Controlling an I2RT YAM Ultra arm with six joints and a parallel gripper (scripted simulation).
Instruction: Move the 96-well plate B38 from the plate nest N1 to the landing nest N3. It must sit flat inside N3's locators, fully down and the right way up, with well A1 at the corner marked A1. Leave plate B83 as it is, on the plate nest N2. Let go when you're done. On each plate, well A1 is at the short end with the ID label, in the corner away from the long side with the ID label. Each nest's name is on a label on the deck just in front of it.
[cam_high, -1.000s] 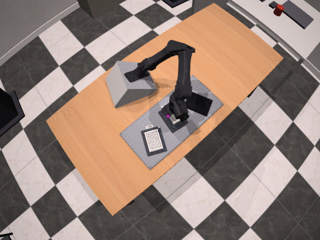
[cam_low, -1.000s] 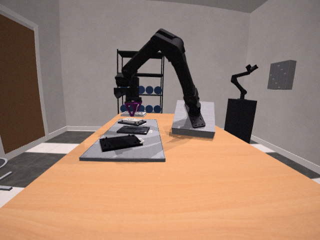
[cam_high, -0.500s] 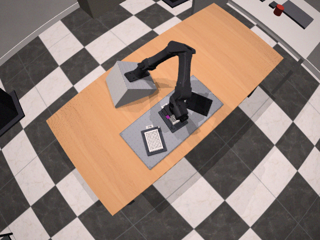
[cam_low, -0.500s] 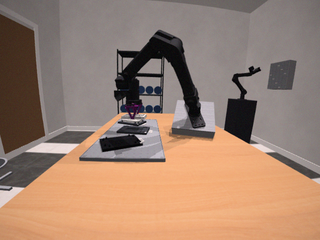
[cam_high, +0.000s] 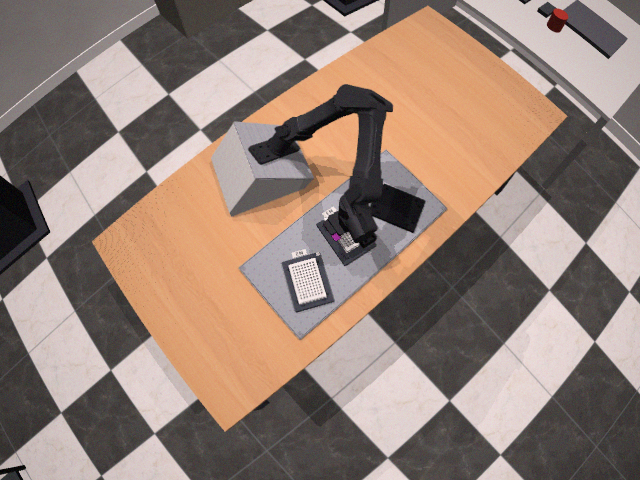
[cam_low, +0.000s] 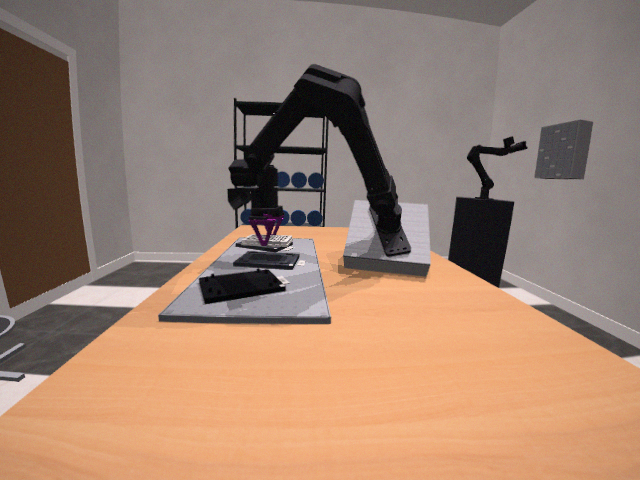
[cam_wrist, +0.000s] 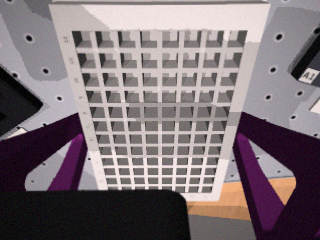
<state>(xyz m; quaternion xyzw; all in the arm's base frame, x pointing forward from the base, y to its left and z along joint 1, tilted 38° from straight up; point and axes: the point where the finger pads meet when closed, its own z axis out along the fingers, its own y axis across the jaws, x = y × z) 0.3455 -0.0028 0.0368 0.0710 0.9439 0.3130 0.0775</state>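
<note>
The dark landing nest N3 lies 60 mm below my hand. From my hand the other things lie so: black plate nest N1 (190 mm to the left, 60 mm below, 30 mm ahead); then N2 label (150 mm to the right, 60 mm below, 40 mm behind); then N1 label (150 mm to the left, 60 mm below, 60 mm behind).
</note>
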